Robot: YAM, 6 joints.
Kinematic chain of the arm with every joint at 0, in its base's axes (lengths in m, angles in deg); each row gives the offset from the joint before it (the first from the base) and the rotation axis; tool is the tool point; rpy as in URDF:
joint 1: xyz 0 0 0.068 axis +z
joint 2: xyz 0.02 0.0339 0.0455 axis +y
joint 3: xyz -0.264 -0.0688 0 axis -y
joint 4: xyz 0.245 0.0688 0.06 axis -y
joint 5: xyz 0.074 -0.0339 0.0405 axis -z
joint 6: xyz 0.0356 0 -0.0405 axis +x
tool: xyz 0 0 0 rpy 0 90 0
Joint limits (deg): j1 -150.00..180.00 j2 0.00..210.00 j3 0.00..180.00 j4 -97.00..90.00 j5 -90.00..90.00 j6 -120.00..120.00
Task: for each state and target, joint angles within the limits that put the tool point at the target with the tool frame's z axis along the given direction. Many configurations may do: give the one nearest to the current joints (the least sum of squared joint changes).
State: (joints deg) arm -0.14 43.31 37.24 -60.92 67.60 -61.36
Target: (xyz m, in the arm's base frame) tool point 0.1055 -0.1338 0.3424 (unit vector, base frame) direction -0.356 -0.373 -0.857
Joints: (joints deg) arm -45.56 70.05 76.04 -94.85 31.01 -61.36
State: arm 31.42 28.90 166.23 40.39 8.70 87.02
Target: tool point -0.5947 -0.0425 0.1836 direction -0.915 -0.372 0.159
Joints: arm 2.98 12.48 179.86 2.95 18.89 87.02
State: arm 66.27 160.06 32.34 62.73 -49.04 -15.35
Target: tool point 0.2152 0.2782 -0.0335 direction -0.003 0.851 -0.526
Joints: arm 49.03 140.87 47.70 53.77 -34.06 -15.35
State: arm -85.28 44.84 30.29 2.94 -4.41 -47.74
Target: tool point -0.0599 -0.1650 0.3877 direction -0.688 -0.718 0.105
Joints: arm -104.25 44.11 48.31 2.72 29.35 -47.74
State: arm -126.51 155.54 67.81 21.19 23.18 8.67
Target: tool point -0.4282 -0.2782 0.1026 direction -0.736 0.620 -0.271
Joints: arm -143.24 141.66 102.70 -12.14 69.62 8.67
